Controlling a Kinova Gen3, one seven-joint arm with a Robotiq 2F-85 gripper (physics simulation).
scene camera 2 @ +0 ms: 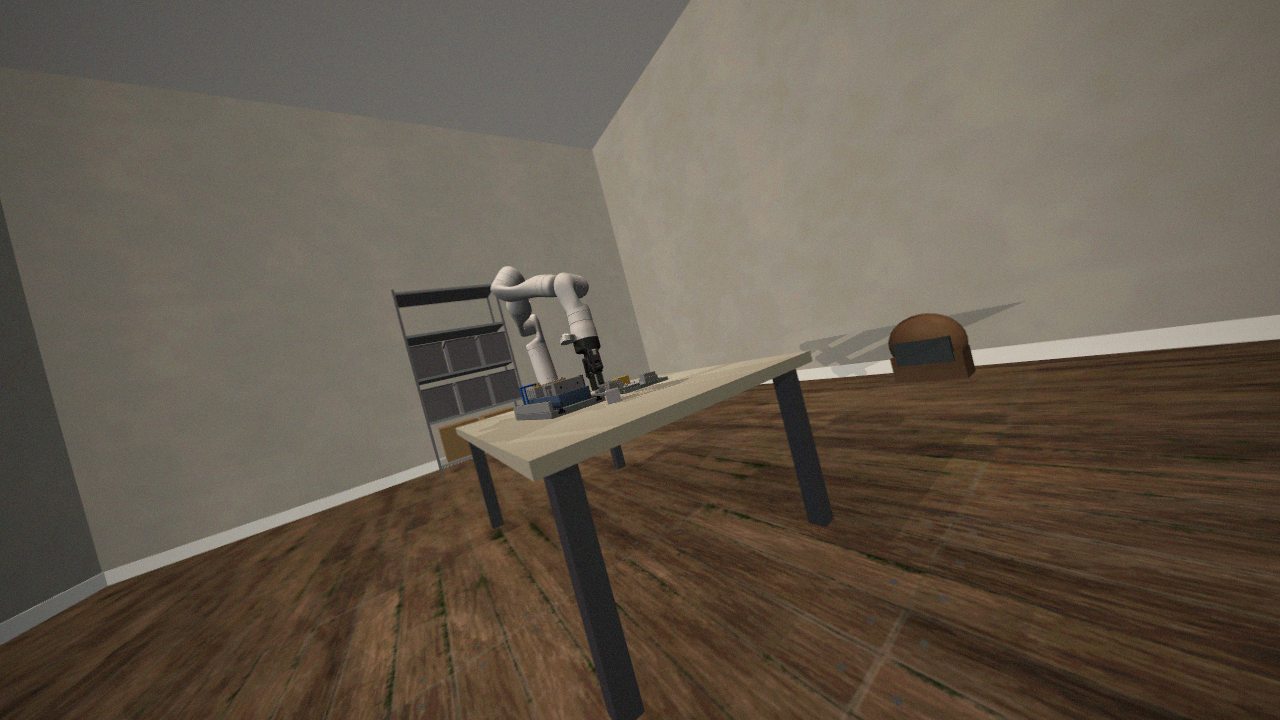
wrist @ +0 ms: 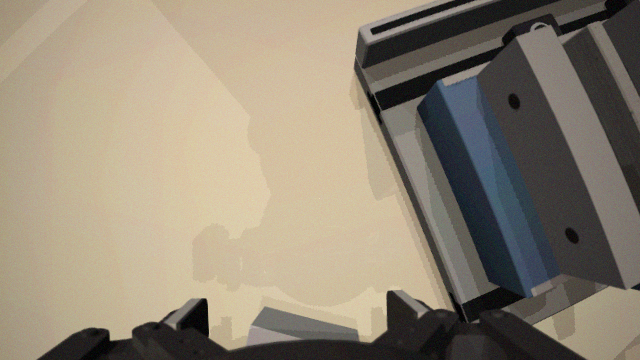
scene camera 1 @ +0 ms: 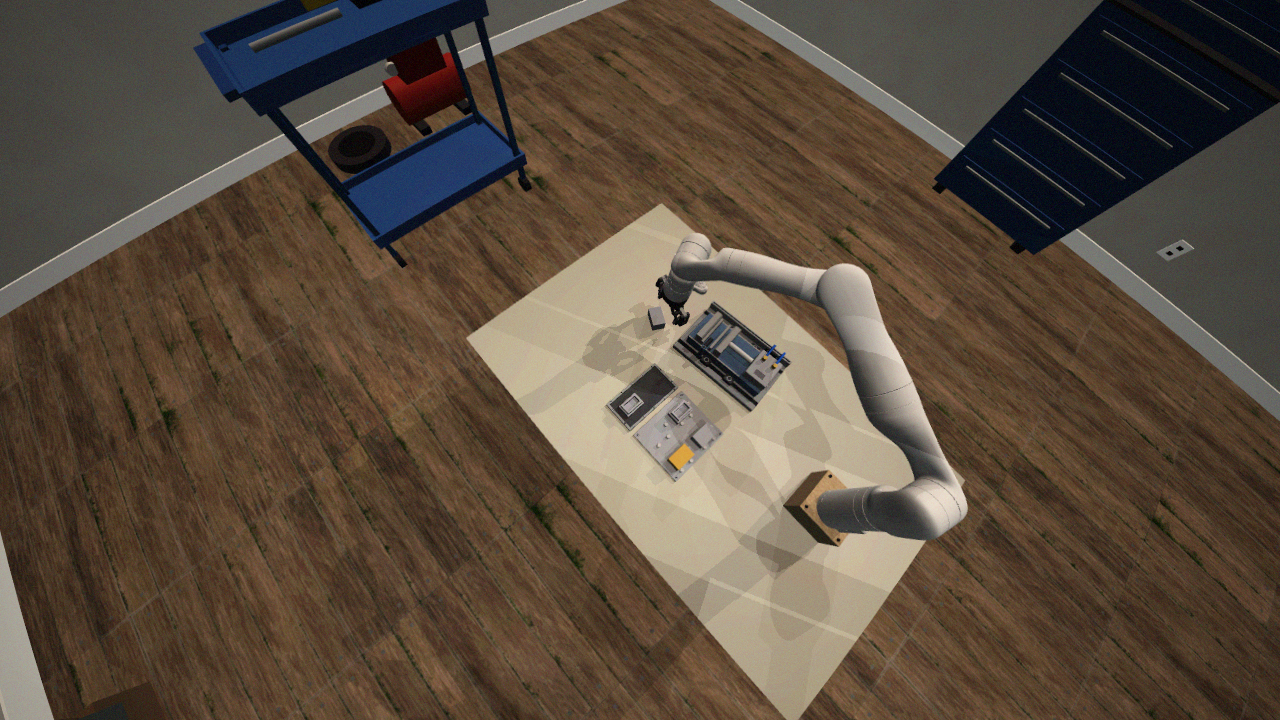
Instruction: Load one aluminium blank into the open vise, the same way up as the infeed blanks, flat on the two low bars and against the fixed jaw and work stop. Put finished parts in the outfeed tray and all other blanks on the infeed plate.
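Frame: origin at the arm's base, x back, y right, z up, level; millimetres.
Where they show: gripper, fingertip midpoint: (scene camera 2: 598, 388) (wrist: 298, 316) (scene camera 1: 668, 309); arm's base at its link origin: (scene camera 2: 548, 382) (scene camera 1: 833, 509).
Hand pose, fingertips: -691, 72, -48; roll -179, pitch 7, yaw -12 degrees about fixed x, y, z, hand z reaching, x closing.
Each offset is from my fingertips to the top centre of the thing, as dx, dy, dz. "*": to the spot under its first point. Level surfaces: height alone.
A plain grey block @(-11, -34, -14) (scene camera 1: 656, 318) (scene camera 2: 613, 394) (wrist: 304, 329) rests on the table, apart from the vise. My gripper (scene camera 1: 677, 317) (scene camera 2: 595, 386) (wrist: 298, 316) is open and empty above the table, close to this block; in the wrist view the block shows between and below the fingers, its lower part hidden. The vise @(+225, +59, +50) (scene camera 1: 732, 354) (scene camera 2: 562, 394) (wrist: 492, 175) stands beside the gripper; no blank can be made out in it. The dark tray (scene camera 1: 657, 381) holds a light part @(+149, -271, -9) (scene camera 1: 631, 403) with a recess. The grey plate @(+297, -221, -41) (scene camera 1: 680, 434) bears a recessed part @(+253, -178, -7) (scene camera 1: 682, 411), a grey block @(+344, -175, -6) (scene camera 1: 704, 436) and a yellow block @(+346, -264, -6) (scene camera 1: 681, 457).
Blue handles @(* +314, +155, -3) (scene camera 1: 776, 354) rise at the vise's far end. Small pegs stand on the grey plate. The arm's base is on a wooden block (scene camera 1: 805, 505) at the other end of the table @(dz -50) (scene camera 1: 572, 394) (scene camera 2: 698, 394). The arm arches over the vise side.
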